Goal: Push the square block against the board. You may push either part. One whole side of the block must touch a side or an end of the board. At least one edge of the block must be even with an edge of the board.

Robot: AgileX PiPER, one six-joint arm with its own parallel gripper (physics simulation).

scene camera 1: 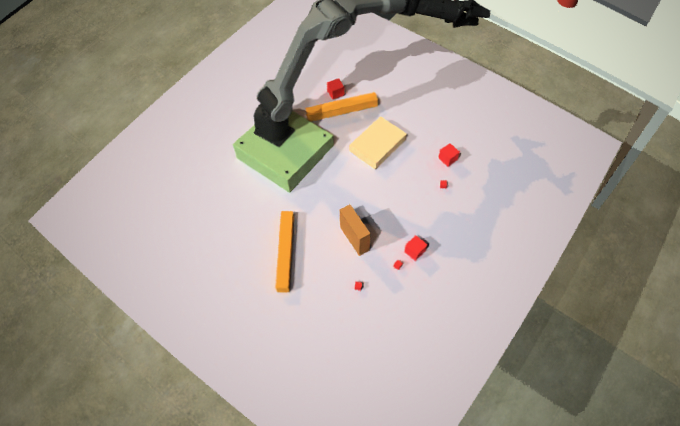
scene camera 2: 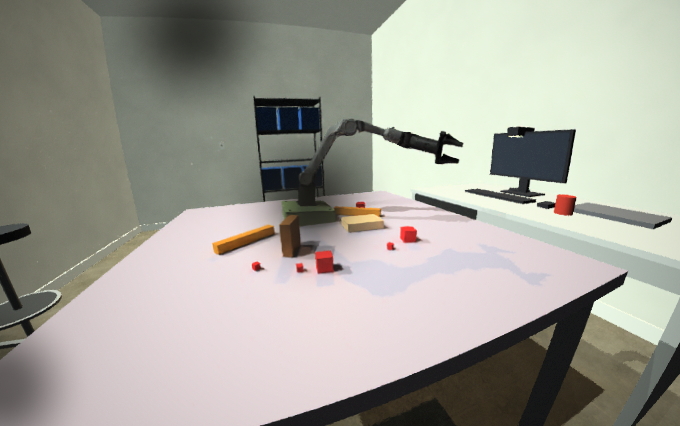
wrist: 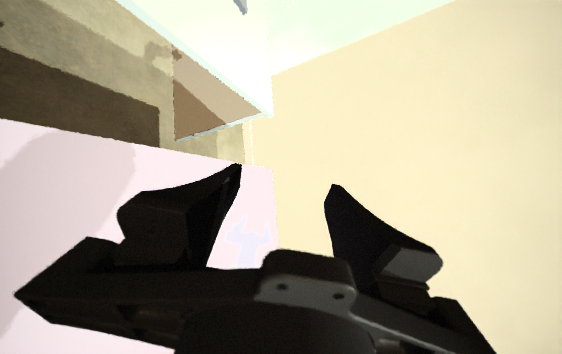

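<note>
The square block appears to be the brown one (scene camera 1: 354, 229) (scene camera 2: 289, 236), standing upright on a narrow side near the middle of the table. The board appears to be the flat pale-yellow piece (scene camera 1: 377, 141) (scene camera 2: 362, 223), lying beside the green robot base. The two are well apart, with bare table between them, and turned at different angles. My gripper (scene camera 1: 480, 18) (scene camera 2: 460, 153) (wrist: 285, 184) is open and empty, raised high above the table's edge on the desk side, far from both. Neither piece shows in the wrist view.
One orange bar (scene camera 1: 285, 250) (scene camera 2: 243, 239) lies near the brown block; another (scene camera 1: 343, 106) (scene camera 2: 357, 211) lies behind the board. Red cubes (scene camera 1: 416, 247) (scene camera 1: 449, 154) (scene camera 1: 335, 88) and small ones (scene camera 1: 397, 264) (scene camera 1: 358, 285) (scene camera 1: 443, 184) lie about. The green base (scene camera 1: 311, 145) stands left of the board.
</note>
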